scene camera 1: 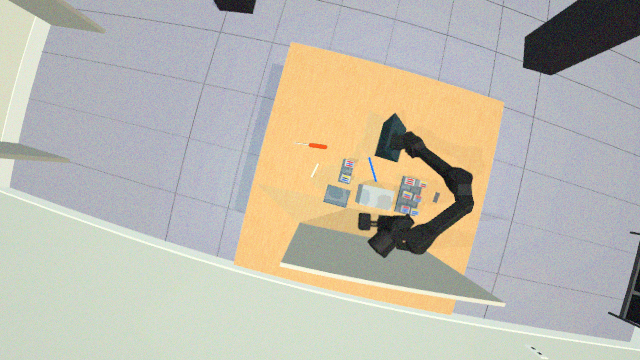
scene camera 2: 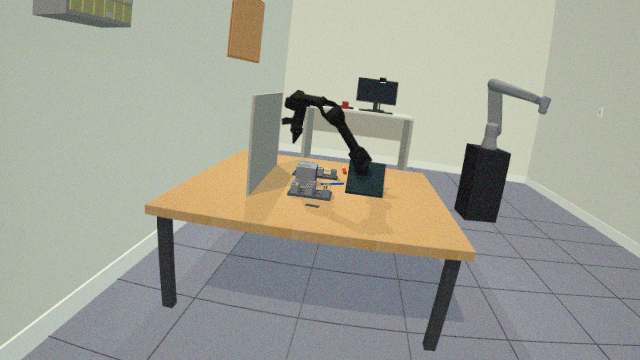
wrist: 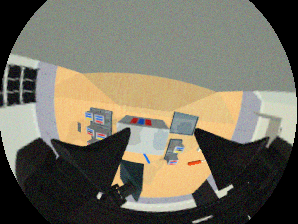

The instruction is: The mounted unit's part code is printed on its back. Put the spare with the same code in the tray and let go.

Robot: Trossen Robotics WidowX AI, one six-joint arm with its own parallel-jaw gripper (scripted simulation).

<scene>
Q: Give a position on a mounted unit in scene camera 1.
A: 370,196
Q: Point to an upright grey panel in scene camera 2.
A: At 266,113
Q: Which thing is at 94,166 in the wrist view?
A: The gripper.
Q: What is the gripper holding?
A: Nothing.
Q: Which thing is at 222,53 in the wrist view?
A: An upright grey panel.
</scene>
